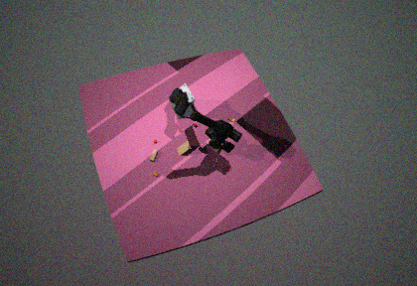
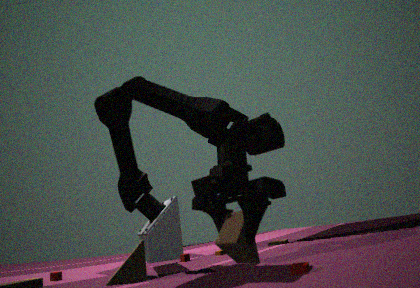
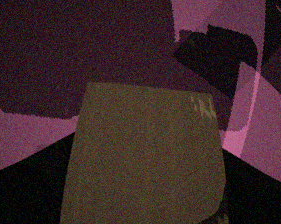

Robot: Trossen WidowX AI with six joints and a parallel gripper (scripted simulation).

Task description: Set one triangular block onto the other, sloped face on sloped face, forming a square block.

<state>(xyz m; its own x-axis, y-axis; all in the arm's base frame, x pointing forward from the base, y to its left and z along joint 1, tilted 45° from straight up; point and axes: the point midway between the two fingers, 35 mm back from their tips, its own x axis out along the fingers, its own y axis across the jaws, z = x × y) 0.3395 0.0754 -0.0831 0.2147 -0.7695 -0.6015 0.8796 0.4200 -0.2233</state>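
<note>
Right now my gripper tip is 10 mm below the triangular block. From my gripper tip the other things lie so: thin tan piece (190 mm behind, 180 mm to the left, 30 mm below).
</note>
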